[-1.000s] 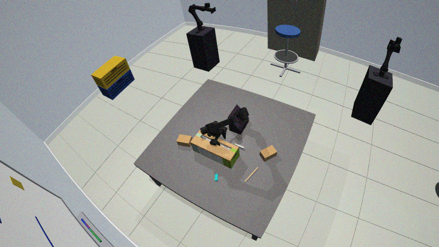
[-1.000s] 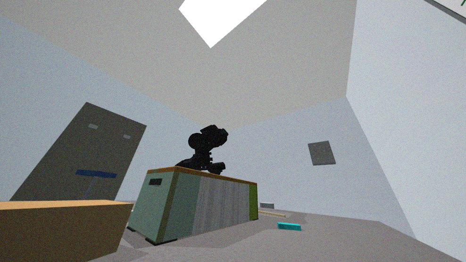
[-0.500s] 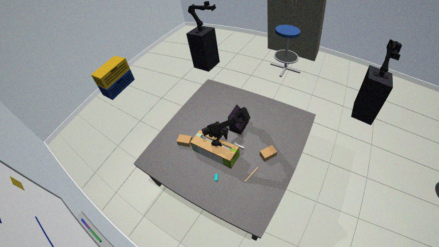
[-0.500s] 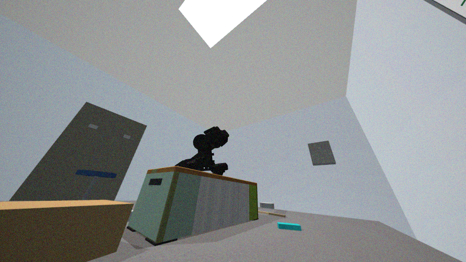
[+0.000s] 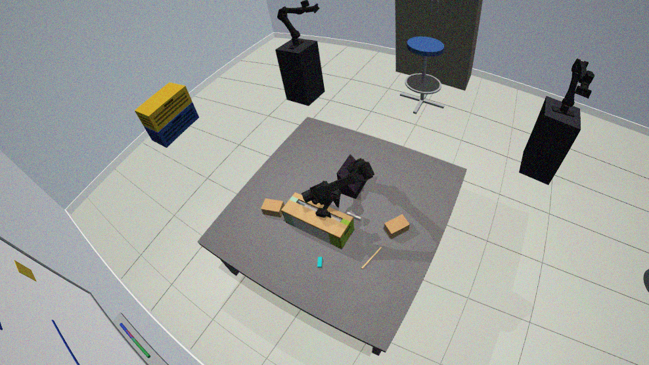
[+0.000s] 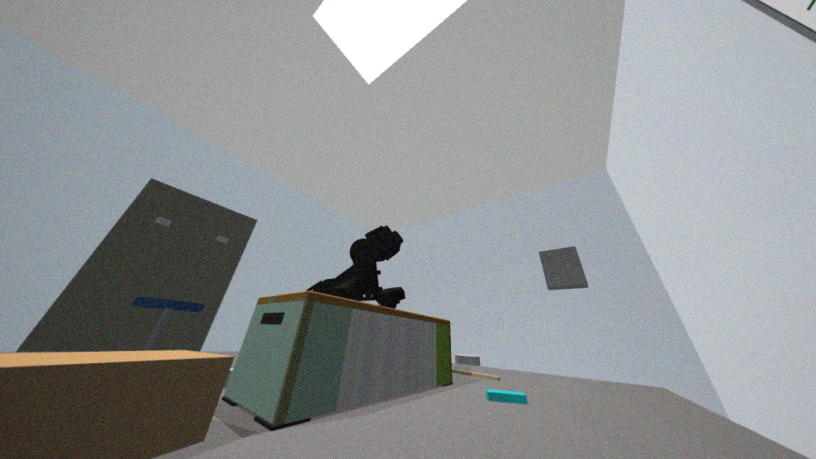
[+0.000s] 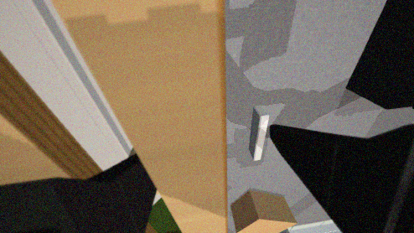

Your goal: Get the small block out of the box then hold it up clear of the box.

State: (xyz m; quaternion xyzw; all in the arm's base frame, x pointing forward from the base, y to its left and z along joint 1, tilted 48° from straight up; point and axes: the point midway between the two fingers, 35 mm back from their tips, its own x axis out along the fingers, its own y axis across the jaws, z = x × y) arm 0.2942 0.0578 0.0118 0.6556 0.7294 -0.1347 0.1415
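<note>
My gripper tip is now 50 mm short of the tan block and 20 mm to the right of it. Round my gripper tip: wooden stick 300 mm to the left, 110 mm ahead, 80 mm below; then cyan piece 270 mm ahead, 80 mm below, 70 mm to the left.
</note>
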